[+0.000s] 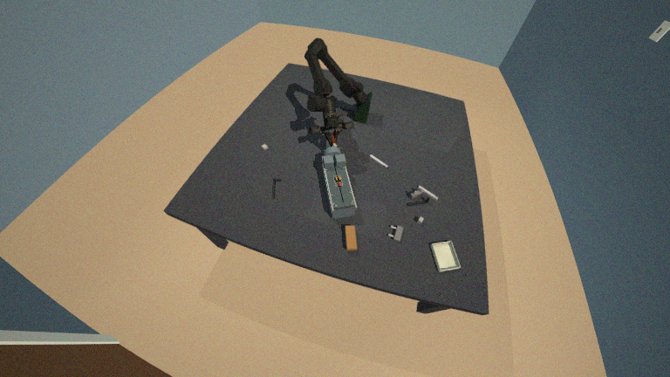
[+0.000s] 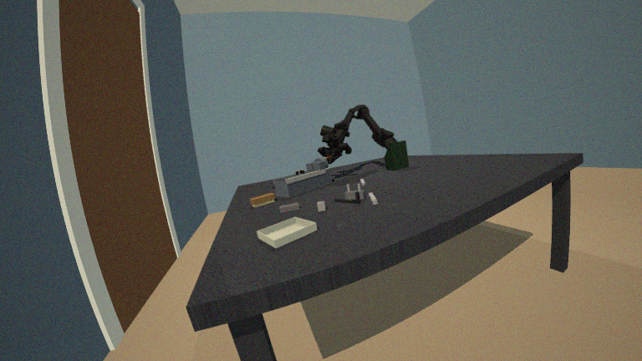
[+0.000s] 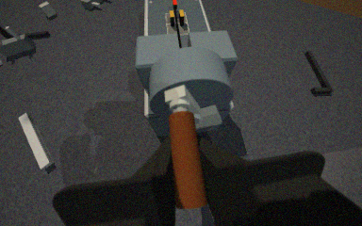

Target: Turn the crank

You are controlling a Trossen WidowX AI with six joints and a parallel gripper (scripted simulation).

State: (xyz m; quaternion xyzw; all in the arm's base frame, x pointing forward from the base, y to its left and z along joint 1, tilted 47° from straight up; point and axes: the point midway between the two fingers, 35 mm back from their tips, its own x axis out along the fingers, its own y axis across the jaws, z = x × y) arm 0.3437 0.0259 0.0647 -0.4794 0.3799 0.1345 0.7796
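The crank lies 2 cm above my gripper tip and 1 cm to the right of it. Round my gripper tip: orange crank handle (3 cm above, 1 cm to the right, 1 cm behind); red pointer (17 cm ahead, 10 cm to the left, 1 cm below); orange block (32 cm ahead, 21 cm to the left, 8 cm below).
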